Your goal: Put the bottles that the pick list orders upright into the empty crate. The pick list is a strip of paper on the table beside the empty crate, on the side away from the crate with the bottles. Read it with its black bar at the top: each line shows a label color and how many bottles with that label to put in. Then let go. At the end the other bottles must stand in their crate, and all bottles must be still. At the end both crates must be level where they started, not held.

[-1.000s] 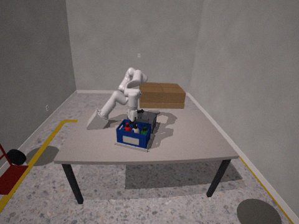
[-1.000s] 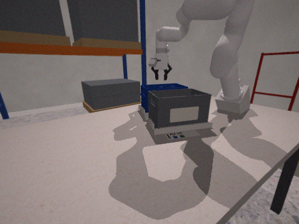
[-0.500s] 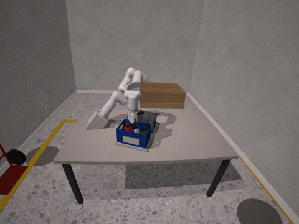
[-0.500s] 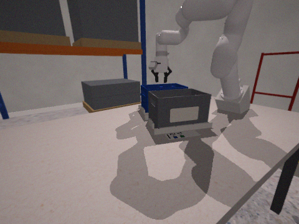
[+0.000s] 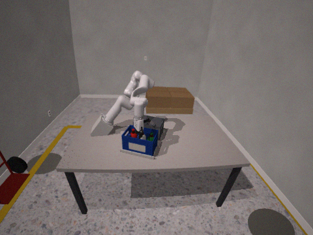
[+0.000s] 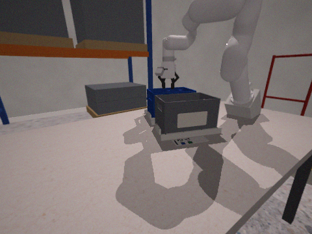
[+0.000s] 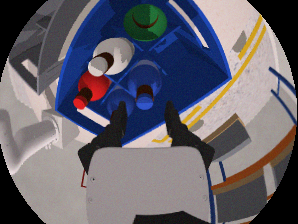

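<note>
My hand is 2 cm short of the blue crate, 4 cm to the right of it and 11 cm above it. Round my hand: red-capped bottle 4 cm behind, 12 cm to the left, 11 cm below; white-capped bottle 3 cm ahead, 8 cm to the left, 11 cm below; green-label bottle 11 cm ahead, 4 cm to the left, 11 cm below.
</note>
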